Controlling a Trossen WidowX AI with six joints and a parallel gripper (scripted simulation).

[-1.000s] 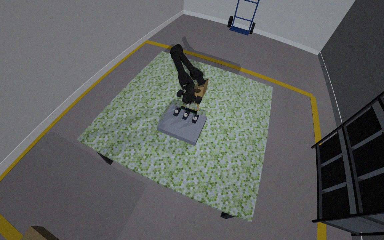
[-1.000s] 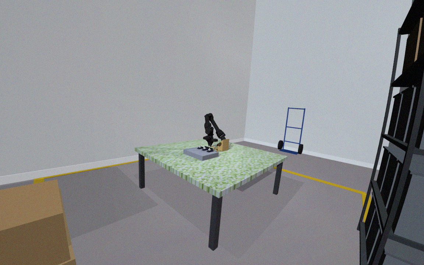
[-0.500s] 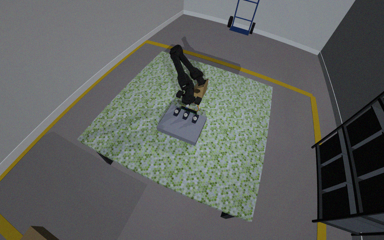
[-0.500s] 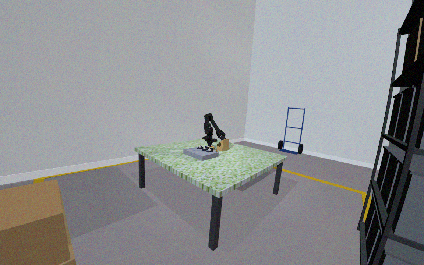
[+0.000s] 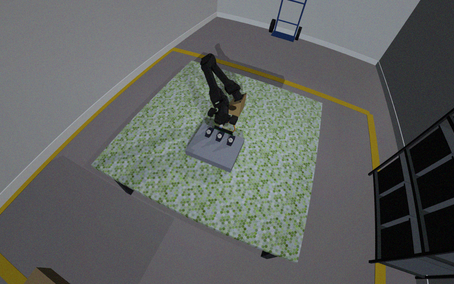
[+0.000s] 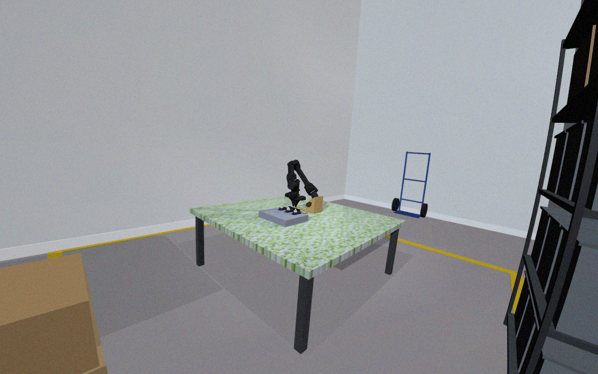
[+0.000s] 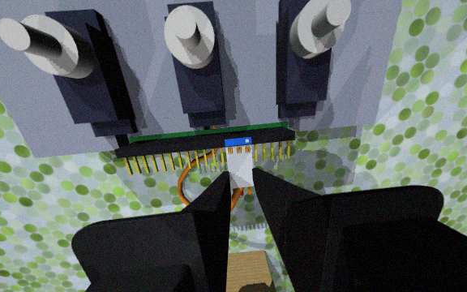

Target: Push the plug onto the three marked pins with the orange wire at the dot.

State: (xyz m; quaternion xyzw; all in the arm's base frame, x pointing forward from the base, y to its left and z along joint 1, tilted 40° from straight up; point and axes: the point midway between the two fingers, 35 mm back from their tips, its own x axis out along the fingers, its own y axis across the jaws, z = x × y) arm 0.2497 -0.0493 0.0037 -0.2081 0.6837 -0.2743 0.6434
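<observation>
My gripper tip is now 3 cm short of the blue band. Round my gripper tip: grey holder: 19 cm ahead, 1 cm to the left, 5 cm below.
</observation>
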